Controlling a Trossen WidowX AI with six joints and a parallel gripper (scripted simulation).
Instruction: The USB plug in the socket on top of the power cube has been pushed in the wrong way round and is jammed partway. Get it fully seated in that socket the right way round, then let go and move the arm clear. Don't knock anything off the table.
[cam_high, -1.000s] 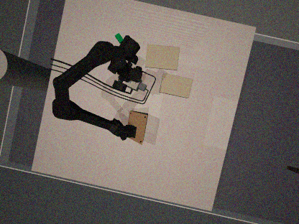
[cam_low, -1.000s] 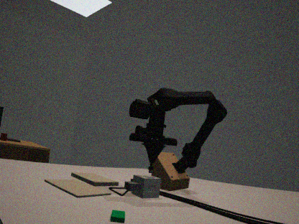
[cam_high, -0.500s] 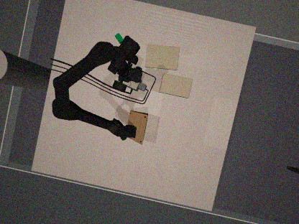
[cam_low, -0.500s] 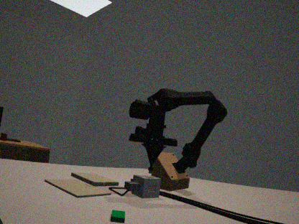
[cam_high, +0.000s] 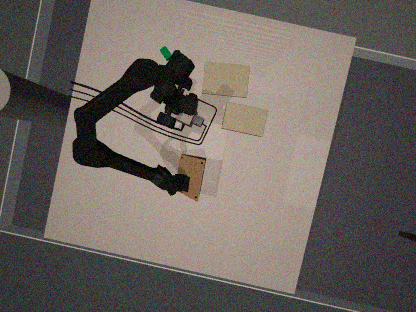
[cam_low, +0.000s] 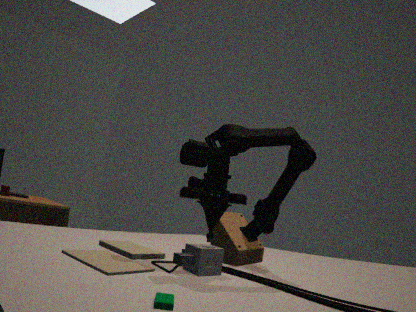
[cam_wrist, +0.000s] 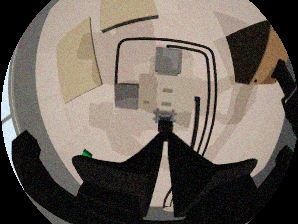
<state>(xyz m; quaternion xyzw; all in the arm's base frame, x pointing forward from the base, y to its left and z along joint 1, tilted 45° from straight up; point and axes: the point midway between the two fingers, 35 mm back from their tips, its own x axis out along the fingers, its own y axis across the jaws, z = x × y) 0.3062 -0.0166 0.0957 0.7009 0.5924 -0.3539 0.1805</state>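
Right now the dark USB plug is 20 mm below my gripper tip. Also, from my gripper tip: green block (290 mm ahead, 120 mm to the left, 120 mm below).
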